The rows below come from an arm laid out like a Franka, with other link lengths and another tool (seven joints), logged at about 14 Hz.
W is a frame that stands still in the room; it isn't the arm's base.
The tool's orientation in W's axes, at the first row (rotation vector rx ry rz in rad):
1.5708 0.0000 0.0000
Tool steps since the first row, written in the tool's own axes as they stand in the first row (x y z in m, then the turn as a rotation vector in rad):
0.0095 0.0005 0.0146 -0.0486 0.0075 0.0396
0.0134 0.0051 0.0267 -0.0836 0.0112 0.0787
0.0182 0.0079 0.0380 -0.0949 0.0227 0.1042
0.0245 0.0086 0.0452 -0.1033 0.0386 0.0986
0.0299 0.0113 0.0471 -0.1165 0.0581 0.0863
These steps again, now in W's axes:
0.0095 -0.0146 0.0005 -0.0486 -0.0396 0.0075
0.0134 -0.0267 0.0051 -0.0836 -0.0787 0.0112
0.0182 -0.0380 0.0079 -0.0949 -0.1042 0.0227
0.0245 -0.0452 0.0086 -0.1033 -0.0986 0.0386
0.0299 -0.0471 0.0113 -0.1165 -0.0863 0.0581

